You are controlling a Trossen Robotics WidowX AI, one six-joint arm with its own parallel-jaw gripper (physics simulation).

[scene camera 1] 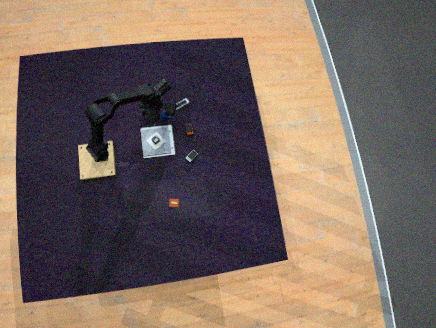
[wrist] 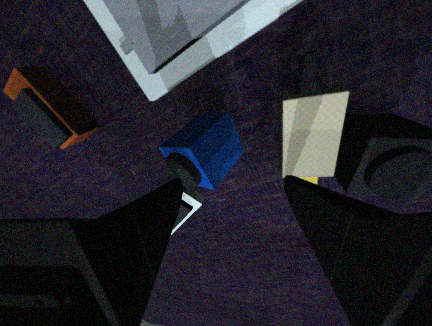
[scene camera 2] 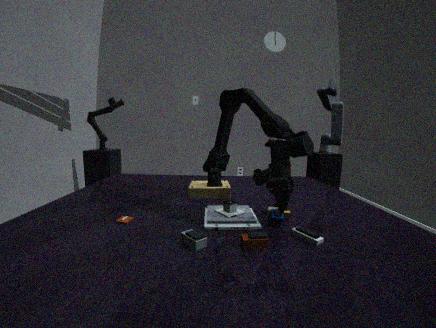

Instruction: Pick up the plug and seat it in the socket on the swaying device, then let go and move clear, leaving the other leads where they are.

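The cream block (wrist: 315,135) (scene camera 2: 272,208) with a yellow tip (wrist: 310,180) (scene camera 2: 287,212) appears to be the plug; it lies on the dark mat. My gripper (wrist: 232,183) (scene camera 2: 281,209) is open and low over the mat, its right fingertip near the cream block's yellow end. A blue block (wrist: 220,145) (scene camera 2: 276,218) (scene camera 1: 166,115) with a dark round recess lies near the left fingertip and looks tilted. Nothing is between the fingers. The device (scene camera 1: 167,150) (scene camera 2: 232,225) (wrist: 150,92) carries a small socket (scene camera 1: 156,140) (scene camera 2: 230,206) on a pale diamond-shaped plate. The cream block is hidden in scene camera 1.
A black block (wrist: 360,167) with a round recess adjoins the cream block. An orange block (wrist: 14,81) (scene camera 2: 255,242) (scene camera 1: 189,133), a long white holder (scene camera 1: 185,101) (scene camera 2: 316,240) and a grey case (scene camera 2: 200,244) (scene camera 1: 189,159) lie around the device. A flat orange piece (scene camera 1: 173,203) (scene camera 2: 125,219) lies farther off.
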